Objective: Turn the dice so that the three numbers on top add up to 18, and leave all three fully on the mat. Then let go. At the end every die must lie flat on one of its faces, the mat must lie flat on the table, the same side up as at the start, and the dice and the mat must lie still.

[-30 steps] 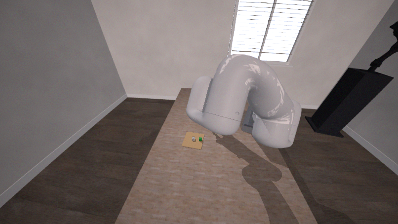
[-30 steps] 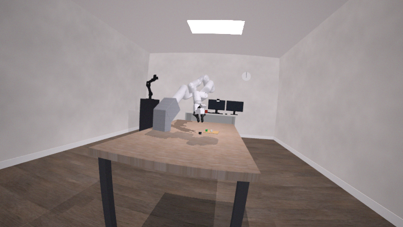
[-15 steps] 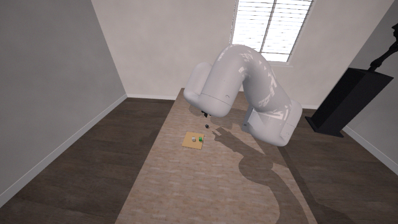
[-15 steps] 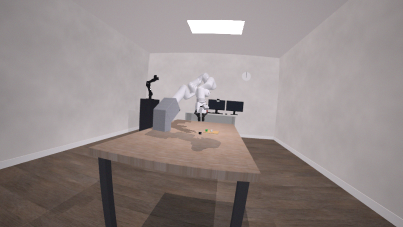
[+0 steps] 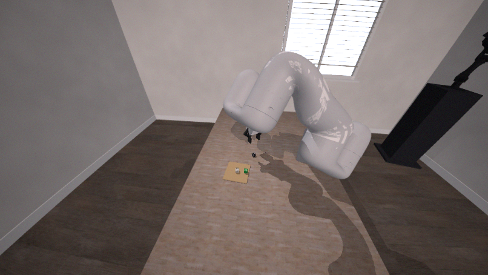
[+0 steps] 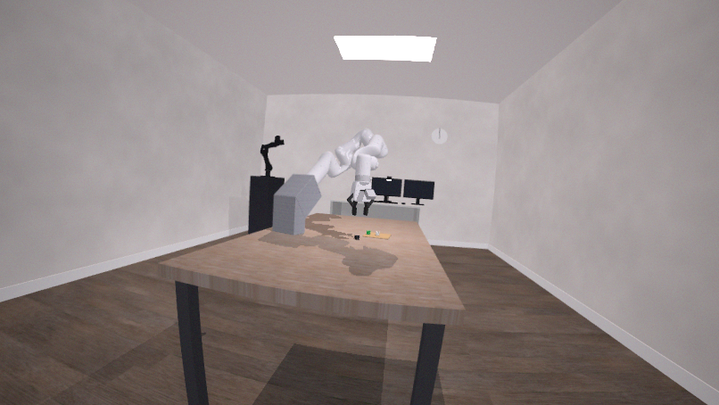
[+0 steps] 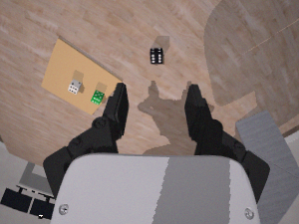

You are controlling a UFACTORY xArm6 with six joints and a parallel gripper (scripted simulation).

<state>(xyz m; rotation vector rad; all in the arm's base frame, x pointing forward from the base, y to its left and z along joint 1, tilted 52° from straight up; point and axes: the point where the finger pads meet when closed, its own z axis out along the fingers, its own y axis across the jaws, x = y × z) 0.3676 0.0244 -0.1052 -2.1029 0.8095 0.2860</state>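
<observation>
My hand is 10 mm past the black die, 10 mm to the right of it and 130 mm above it. From my hand the other things lie so: mat: 50 mm ahead, 170 mm to the left, 140 mm below; then white die: 50 mm ahead, 170 mm to the left, 130 mm below; then green die: 160 mm to the left, 130 mm below.
</observation>
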